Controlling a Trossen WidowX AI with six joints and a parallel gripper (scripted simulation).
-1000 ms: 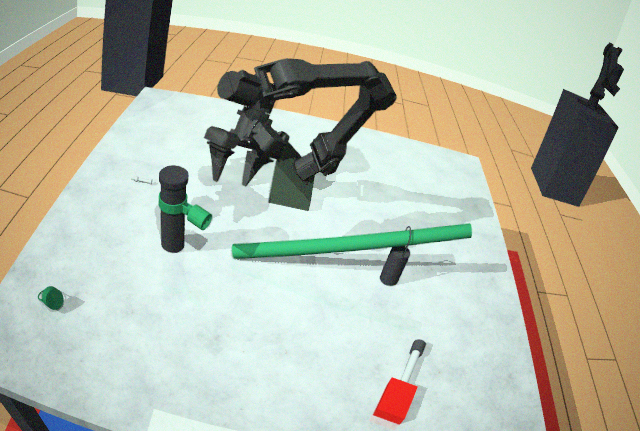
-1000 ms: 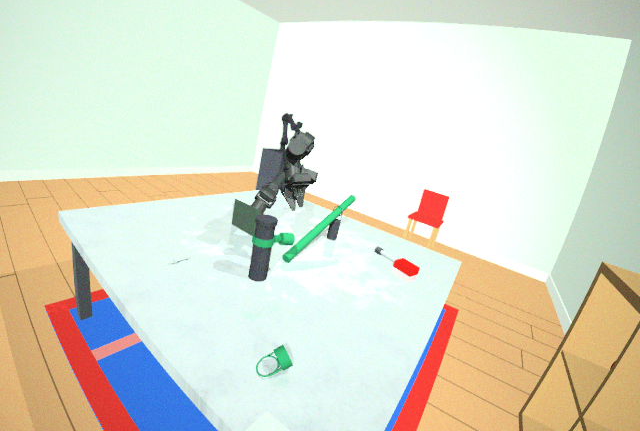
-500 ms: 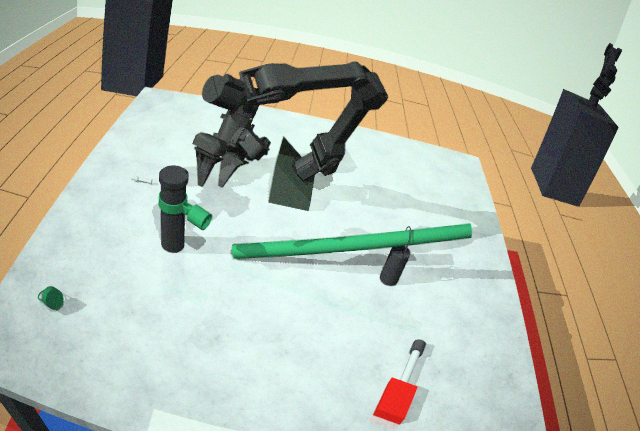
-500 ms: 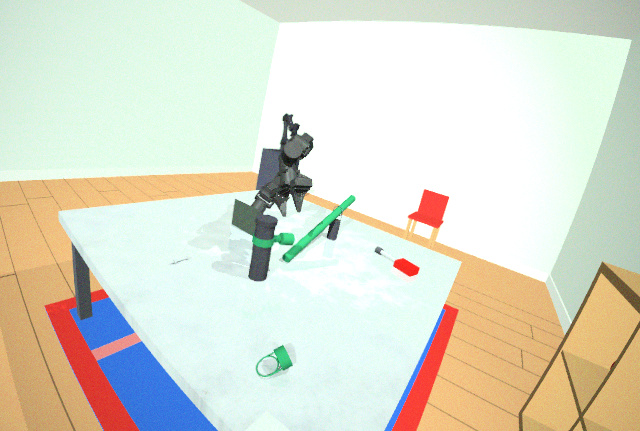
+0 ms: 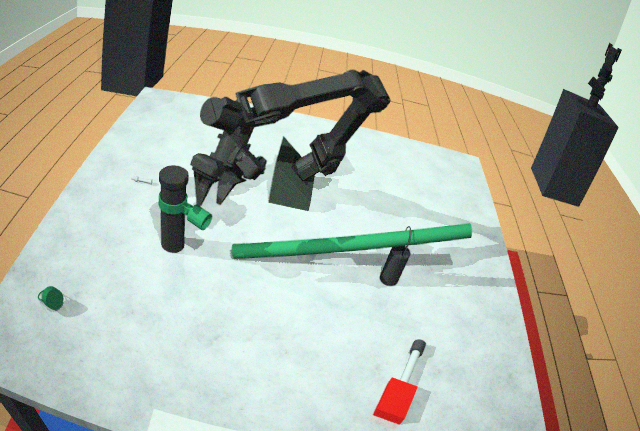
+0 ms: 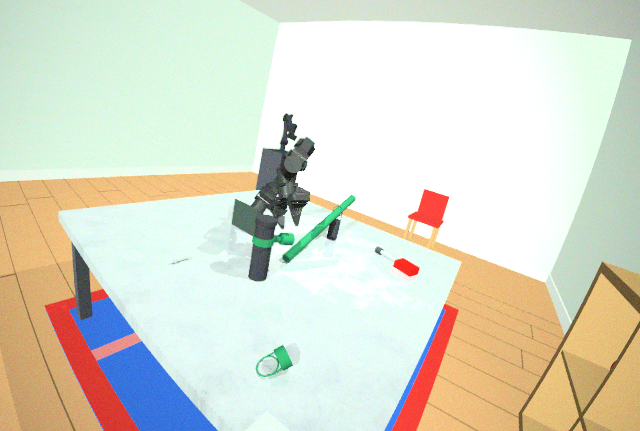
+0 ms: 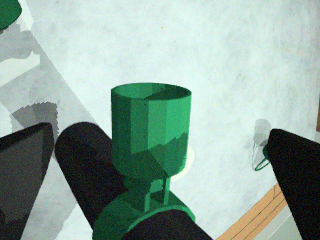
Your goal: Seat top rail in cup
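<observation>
My gripper tip is now 3 cm to the left of the green rail-end cup and 3 cm above it. Also, from my gripper tip: short dark post (43 cm to the left, 8 cm behind, 6 cm below); then screw (25 cm to the right, 22 cm behind, 16 cm below); then red-handled tool (48 cm to the left, 22 cm ahead, 15 cm below).
</observation>
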